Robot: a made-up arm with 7 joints.
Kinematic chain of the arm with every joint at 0, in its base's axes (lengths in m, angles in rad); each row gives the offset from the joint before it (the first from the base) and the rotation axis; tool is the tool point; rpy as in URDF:
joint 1: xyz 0 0 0.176 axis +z
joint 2: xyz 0 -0.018 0.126 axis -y
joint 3: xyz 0 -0.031 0.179 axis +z
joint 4: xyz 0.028 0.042 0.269 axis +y
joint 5: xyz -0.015 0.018 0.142 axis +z
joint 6: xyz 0 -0.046 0.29 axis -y
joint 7: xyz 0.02 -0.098 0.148 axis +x
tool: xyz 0 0 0 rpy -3.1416 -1.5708 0
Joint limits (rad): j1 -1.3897..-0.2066 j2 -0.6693..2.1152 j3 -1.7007..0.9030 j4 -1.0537..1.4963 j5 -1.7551..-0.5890 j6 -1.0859..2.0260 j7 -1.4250..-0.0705
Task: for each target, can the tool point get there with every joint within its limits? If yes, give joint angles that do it. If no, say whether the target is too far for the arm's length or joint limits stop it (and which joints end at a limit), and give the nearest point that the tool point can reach.
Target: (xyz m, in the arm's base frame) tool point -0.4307 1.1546 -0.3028
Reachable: no: too far | nearest point -0.3360 0.8910 -0.1650 | short by 0.312 m
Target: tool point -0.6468 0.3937 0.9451
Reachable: yes | joints -0.4955 0.8039 0.2671 0.2646 -1.0536 1.1785 -0.4227
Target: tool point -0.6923 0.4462 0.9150
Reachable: yes | joints -0.4147 1.1394 0.5653 0.6936 -1.4658 0.0647 -0.9033
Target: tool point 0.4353 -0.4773 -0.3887
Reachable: no: joint limits stop it (at a limit: joint 1, joint 2, joint 4) | nearest point -0.2203 -0.1807 -0.3366 | short by 0.721 m
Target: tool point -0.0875 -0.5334 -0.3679
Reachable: no: joint limits stop it (at a limit: joint 1, joint 2, joint 4) | nearest point -0.3108 -0.3278 -0.3092 | short by 0.309 m
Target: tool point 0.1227 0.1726 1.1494
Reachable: yes | joints -0.6194 0.3560 0.1757 1.0866 -1.5423 1.6922 -0.4547
